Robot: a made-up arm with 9 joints. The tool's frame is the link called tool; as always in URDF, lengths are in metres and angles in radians. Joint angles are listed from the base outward.
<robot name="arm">
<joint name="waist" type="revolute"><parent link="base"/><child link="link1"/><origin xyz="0 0 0.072" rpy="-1.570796 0 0"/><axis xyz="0 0 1"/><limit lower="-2.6" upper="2.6"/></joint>
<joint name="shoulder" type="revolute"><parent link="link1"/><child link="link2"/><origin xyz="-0.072 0.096 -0.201" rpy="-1.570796 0 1.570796"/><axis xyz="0 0 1"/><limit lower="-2.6" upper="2.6"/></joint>
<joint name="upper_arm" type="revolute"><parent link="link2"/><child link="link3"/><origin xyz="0.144 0.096 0.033" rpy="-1.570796 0 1.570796"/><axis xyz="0 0 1"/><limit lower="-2.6" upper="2.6"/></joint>
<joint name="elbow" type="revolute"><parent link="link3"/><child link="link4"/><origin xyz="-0.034 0.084 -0.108" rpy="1.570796 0 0"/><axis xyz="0 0 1"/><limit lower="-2.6" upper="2.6"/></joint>
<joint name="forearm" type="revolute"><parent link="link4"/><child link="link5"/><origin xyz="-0.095 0.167 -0.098" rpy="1.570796 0 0"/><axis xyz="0 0 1"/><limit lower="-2.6" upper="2.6"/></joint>
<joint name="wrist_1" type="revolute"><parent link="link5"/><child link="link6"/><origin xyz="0.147 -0.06 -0.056" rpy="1.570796 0 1.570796"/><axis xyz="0 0 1"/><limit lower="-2.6" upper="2.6"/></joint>
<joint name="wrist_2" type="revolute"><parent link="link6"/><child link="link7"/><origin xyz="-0.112 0.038 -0.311" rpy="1.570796 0 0"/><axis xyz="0 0 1"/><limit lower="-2.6" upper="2.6"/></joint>
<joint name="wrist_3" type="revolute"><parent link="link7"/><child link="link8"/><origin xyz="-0.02 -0.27 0.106" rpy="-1.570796 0 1.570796"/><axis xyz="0 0 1"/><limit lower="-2.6" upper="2.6"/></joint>
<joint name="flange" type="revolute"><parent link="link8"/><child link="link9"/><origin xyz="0.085 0.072 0.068" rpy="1.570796 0 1.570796"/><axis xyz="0 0 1"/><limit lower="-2.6" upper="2.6"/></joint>
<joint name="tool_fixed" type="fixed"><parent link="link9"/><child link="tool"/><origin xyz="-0.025 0.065 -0.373" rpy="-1.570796 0 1.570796"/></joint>
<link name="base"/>
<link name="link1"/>
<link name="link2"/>
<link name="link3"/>
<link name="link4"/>
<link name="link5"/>
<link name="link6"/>
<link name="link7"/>
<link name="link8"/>
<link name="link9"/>
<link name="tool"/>
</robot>
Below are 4 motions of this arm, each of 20 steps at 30 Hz.
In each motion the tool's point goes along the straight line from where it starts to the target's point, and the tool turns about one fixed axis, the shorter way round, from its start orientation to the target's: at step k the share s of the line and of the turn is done. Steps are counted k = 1, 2, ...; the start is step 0. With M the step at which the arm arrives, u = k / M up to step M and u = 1 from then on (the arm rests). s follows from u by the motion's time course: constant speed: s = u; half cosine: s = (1 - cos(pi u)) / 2; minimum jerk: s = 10 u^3 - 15 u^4 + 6 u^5.
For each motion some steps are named. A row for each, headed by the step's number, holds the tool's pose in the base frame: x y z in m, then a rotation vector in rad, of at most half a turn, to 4 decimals.
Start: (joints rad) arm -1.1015 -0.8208 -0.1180 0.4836 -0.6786 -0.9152 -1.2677 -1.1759 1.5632
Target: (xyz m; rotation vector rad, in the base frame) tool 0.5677 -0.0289 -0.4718 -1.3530 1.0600 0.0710
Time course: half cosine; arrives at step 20
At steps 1, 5, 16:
1: 0.4792 0.3815 -0.0344 -1.5519 -1.1770 0.3270
5: 0.4917 0.3236 -0.0961 -1.5994 -0.8550 0.3003
16: 0.5592 0.0105 -0.4298 -1.4244 0.8545 0.1016

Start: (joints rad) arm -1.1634 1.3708 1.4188 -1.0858 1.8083 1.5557 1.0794 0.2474 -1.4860
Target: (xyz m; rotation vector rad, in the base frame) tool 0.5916 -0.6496 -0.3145 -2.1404 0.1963 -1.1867
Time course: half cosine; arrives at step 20
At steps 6, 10, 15, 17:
6: 0.6504 -0.4914 -0.3254 -1.4087 0.6243 -1.2834
10: 0.6287 -0.5500 -0.3213 -1.6857 0.4802 -1.2649
15: 0.6025 -0.6204 -0.3165 -2.0098 0.2846 -1.2161
17: 0.5956 -0.6387 -0.3152 -2.0921 0.2297 -1.1983

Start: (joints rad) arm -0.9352 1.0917 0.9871 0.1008 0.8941 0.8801 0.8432 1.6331 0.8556
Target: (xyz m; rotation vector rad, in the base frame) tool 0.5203 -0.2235 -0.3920 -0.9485 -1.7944 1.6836
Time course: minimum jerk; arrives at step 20
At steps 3, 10, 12, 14, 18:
3: 0.1866 0.1625 -0.5565 -0.0177 -0.9698 1.0994
10: 0.3489 -0.0252 -0.4765 -0.4380 -1.3816 1.4082
12: 0.4115 -0.0976 -0.4457 -0.6157 -1.5355 1.5157
14: 0.4644 -0.1588 -0.4196 -0.7735 -1.6629 1.6006
18: 0.5174 -0.2201 -0.3934 -0.9391 -1.7876 1.6794

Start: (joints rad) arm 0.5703 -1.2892 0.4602 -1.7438 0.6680 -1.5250 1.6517 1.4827 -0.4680
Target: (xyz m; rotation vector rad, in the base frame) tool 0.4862 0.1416 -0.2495 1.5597 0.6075 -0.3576
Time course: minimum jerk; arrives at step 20
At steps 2, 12, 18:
2: 0.3891 -0.0113 -0.6383 -0.0186 0.6507 -0.8109
12: 0.4551 0.0926 -0.3740 1.0645 0.6539 -0.5405
18: 0.4854 0.1403 -0.2529 1.5465 0.6092 -0.3630

